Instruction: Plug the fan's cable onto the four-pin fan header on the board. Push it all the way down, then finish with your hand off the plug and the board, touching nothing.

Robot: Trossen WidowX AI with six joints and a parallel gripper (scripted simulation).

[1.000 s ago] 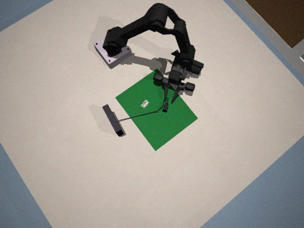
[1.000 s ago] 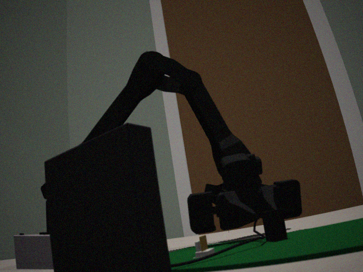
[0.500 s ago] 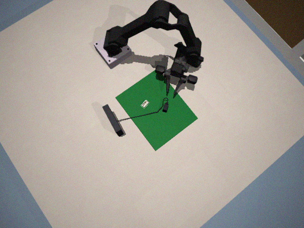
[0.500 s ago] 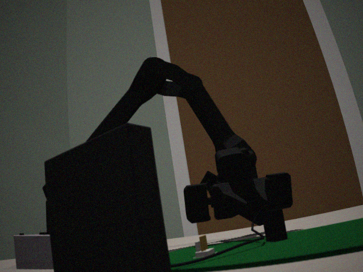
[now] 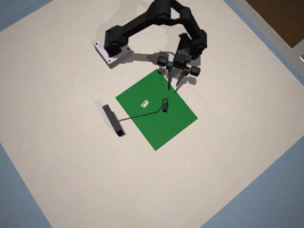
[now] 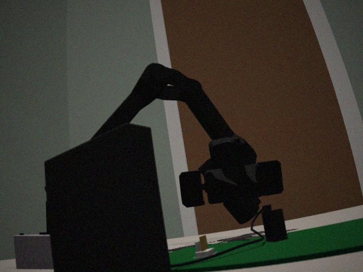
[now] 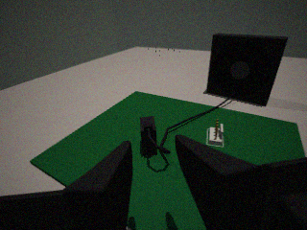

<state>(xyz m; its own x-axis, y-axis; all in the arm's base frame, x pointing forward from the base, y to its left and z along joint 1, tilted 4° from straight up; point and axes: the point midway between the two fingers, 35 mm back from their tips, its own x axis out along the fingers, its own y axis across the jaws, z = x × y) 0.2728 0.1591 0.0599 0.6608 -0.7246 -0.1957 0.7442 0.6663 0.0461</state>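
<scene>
The black plug is 7 cm to the right of my gripper tip, 6 cm below it and 6 cm ahead of it. Also, from my gripper tip: fan 29 cm to the right, 3 cm below, 1 cm ahead; white four-pin fan header 13 cm to the right, 9 cm below, 1 cm behind; green board 10 cm to the right, 10 cm below, 4 cm ahead.
</scene>
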